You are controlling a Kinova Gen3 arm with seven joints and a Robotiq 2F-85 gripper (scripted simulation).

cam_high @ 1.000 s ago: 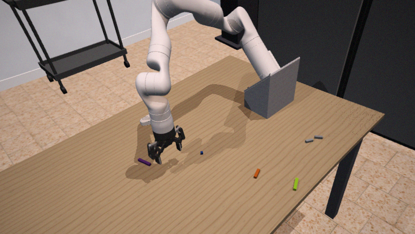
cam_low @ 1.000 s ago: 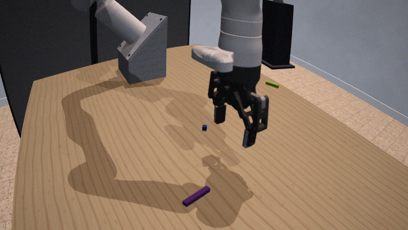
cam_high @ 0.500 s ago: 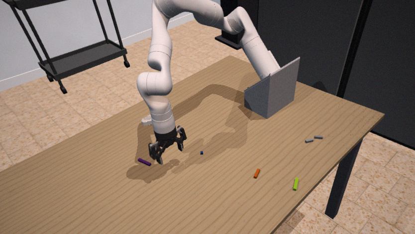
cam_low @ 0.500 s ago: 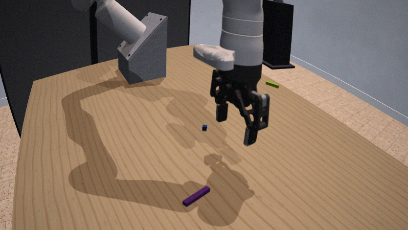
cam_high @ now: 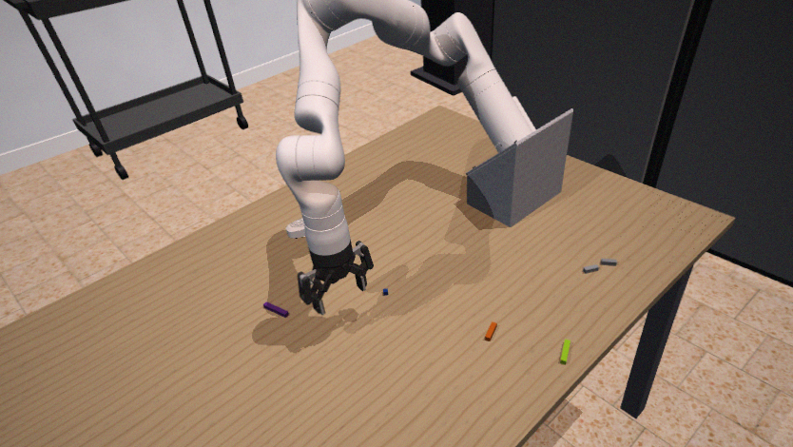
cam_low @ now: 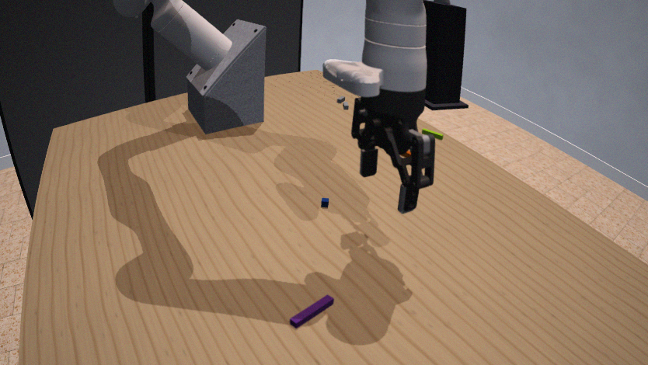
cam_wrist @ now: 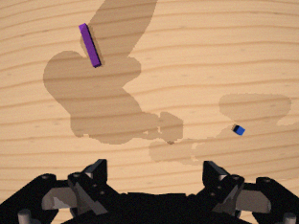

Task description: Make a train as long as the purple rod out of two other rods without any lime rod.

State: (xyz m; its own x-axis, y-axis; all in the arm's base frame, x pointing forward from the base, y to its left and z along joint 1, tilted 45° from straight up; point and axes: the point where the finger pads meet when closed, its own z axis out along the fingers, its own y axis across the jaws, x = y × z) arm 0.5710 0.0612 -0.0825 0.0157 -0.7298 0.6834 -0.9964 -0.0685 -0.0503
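Right now the orange rod is 21 cm behind my hand, 19 cm to the left of it and 8 cm below it. Round my hand: lime rod 31 cm to the left, 28 cm behind, 8 cm below; purple rod 14 cm to the right, 9 cm ahead, 8 cm below; blue rod 12 cm behind, 8 cm below, 3 cm to the right.
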